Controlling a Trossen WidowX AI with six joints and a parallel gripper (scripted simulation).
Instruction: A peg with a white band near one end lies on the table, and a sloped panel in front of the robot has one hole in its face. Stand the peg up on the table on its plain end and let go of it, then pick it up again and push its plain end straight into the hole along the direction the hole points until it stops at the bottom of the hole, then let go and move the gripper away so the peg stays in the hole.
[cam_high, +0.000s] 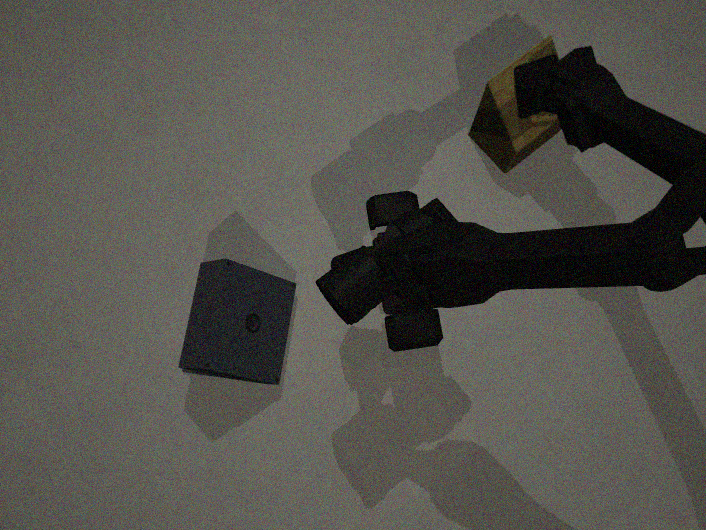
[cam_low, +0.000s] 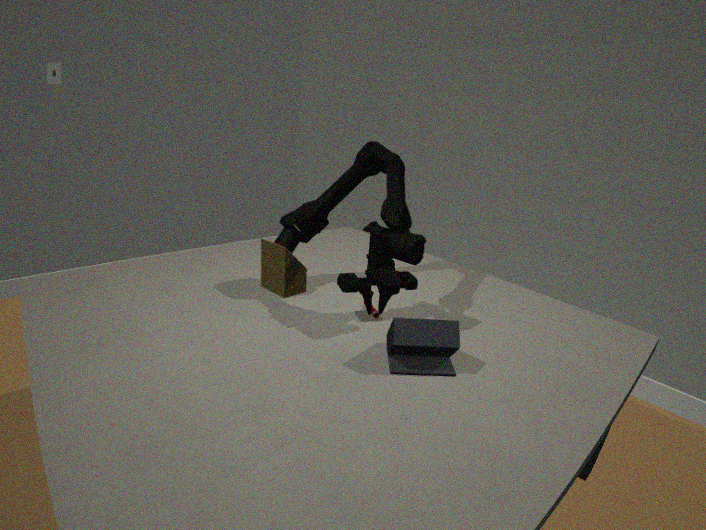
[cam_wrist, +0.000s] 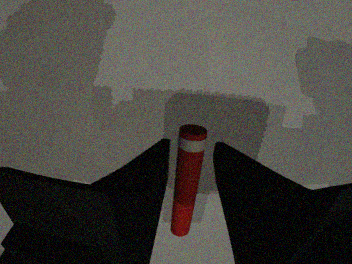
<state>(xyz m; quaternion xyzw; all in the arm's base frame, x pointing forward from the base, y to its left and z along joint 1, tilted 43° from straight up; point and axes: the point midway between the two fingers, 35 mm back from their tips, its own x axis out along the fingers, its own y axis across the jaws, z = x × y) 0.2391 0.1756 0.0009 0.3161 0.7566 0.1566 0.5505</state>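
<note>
Now: the peg 10 mm behind my gripper tip. The rest, counted from my gripper tip: dark sloped panel (200 mm ahead, 40 mm to the right, 30 mm above).
</note>
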